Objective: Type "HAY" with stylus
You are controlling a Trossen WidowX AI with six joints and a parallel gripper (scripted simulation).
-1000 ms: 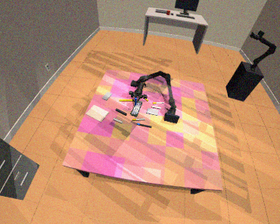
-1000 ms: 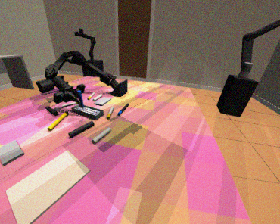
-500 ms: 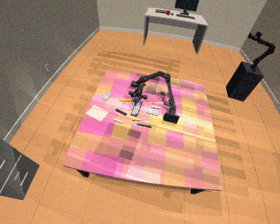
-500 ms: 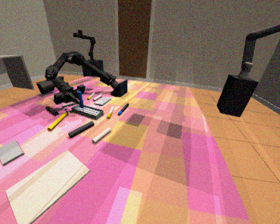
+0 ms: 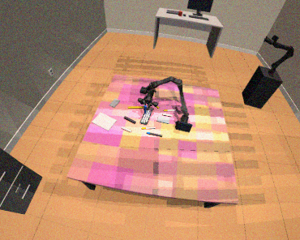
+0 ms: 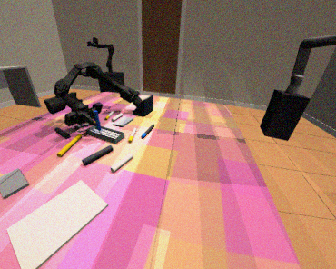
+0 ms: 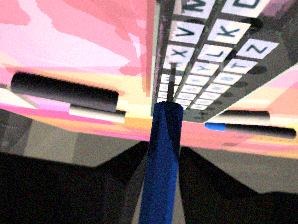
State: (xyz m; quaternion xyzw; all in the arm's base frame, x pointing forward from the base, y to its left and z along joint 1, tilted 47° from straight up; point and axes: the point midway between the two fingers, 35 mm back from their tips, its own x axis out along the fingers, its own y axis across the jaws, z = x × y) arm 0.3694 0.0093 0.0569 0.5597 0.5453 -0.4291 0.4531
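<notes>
The yellow marker is 12 cm ahead of my gripper tip, 6 cm to the right of it and 6 cm below it. Round my gripper tip: grey block 34 cm ahead, 6 cm to the right, 6 cm below; blue-tipped pen 19 cm to the left, 12 cm behind, 6 cm below; blue stylus 1 cm below.
</notes>
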